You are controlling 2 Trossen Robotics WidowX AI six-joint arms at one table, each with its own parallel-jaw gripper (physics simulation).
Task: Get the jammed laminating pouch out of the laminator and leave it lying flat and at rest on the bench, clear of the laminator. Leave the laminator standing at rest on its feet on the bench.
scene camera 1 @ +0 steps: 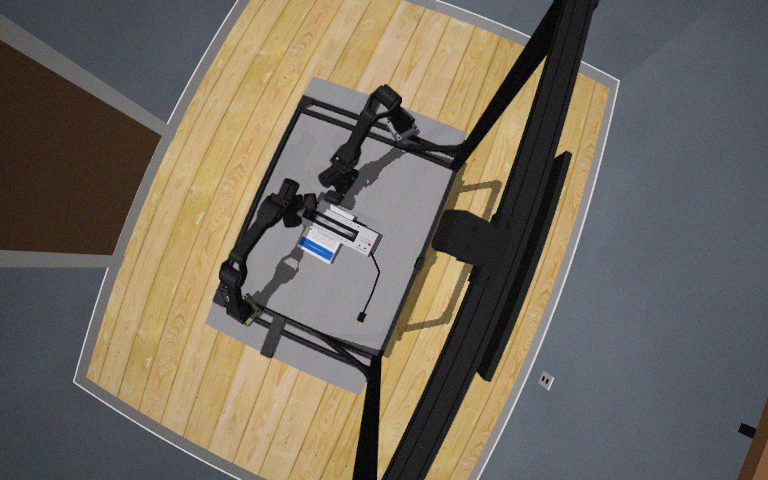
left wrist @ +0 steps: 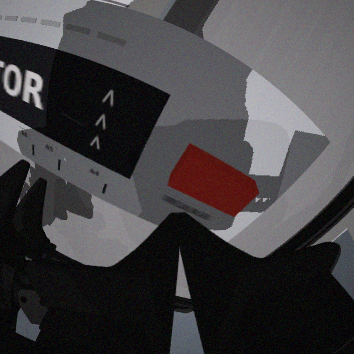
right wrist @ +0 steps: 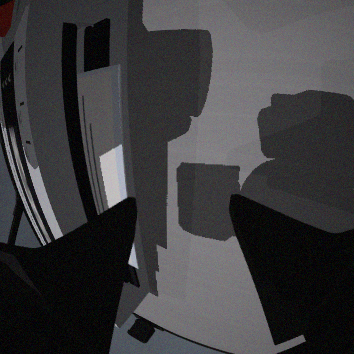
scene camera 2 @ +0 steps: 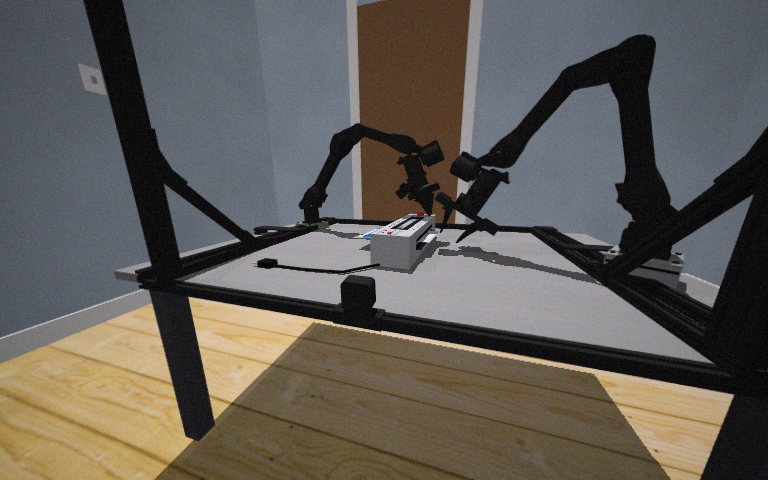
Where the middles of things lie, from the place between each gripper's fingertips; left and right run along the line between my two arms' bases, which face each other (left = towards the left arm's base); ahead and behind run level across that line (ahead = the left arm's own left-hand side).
The red release button (left wrist: 197, 173) lies 100 mm ahead of my right hand, 140 mm to the left of it and 40 mm above it. Also, from my right hand: blue-and-white pouch (scene camera 1: 321, 246) (40 mm behind, 140 mm to the left).
I see the red release button 10 mm behind my left hand and 30 mm to the left of it. Round my left hand: blue-and-white pouch 150 mm behind, 30 mm to the left, 40 mm below.
